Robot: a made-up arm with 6 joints.
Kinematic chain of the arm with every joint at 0, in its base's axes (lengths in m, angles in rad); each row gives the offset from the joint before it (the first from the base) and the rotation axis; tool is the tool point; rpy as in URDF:
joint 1: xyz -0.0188 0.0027 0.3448 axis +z
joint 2: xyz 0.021 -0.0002 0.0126 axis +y
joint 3: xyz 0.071 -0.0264 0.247 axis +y
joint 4: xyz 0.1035 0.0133 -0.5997 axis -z
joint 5: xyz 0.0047 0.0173 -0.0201 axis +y
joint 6: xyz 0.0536 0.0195 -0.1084 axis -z
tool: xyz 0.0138 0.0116 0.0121 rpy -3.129 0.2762 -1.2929
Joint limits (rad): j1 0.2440..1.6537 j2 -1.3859..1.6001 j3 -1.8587..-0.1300 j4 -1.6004..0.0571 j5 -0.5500..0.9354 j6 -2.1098..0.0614
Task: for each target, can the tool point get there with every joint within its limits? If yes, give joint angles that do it. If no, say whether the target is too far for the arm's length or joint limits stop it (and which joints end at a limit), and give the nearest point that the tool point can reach.
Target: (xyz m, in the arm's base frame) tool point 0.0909 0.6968 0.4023
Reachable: yes | joints 1.3480 -0.3632 -0.7398 -0.2191 0.1370 -1.3325
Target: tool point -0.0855 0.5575 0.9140
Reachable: yes | joints 1.5399 -0.6736 -1.2383 -1.1161 -0.2326 -0.7395
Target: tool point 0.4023 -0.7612 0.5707
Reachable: no: joint limits stop it (at a limit: joint 1, joint 2, joint 3, joint 5) | nearest point 0.0696 -0.4392 0.1590 | short by 0.620 m
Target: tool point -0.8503 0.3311 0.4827
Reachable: no: joint limits stop it (at a limit: joint 1, joint 2, joint 3, joint 4) | nearest point -0.4365 -0.0109 0.1607 | short by 0.626 m
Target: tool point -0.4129 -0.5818 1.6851
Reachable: no: too far | nearest point -0.2603 -0.3555 1.1859 | short by 0.569 m
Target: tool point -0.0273 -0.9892 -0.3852
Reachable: no: too far | nearest point -0.0222 -0.3935 -0.0707 | short by 0.674 m
